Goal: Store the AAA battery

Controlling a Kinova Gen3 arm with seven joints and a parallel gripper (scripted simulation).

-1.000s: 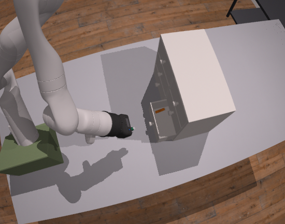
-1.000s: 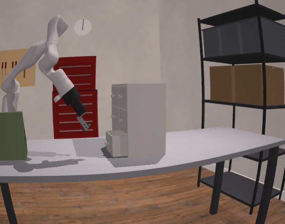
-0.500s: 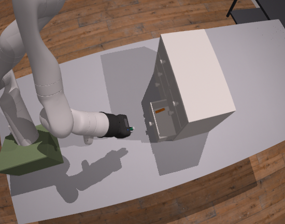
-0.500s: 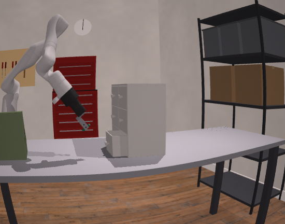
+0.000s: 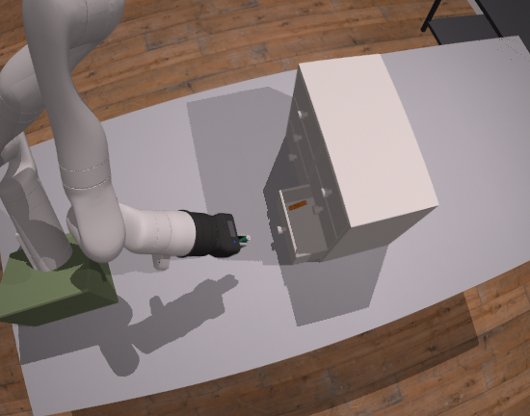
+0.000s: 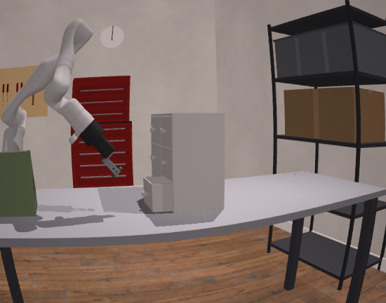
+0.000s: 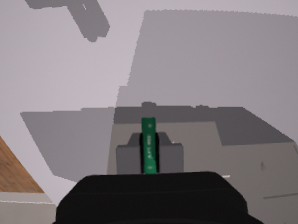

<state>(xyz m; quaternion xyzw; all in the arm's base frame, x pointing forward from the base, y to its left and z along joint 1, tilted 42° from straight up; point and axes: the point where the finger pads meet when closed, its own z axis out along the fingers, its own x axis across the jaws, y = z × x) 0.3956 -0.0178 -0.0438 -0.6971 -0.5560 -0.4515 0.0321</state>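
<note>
The green AAA battery lies 10 mm below my hand and 10 mm ahead of it. From my hand the other things lie so: orange battery (160 mm ahead, 120 mm below, 80 mm to the left).
</note>
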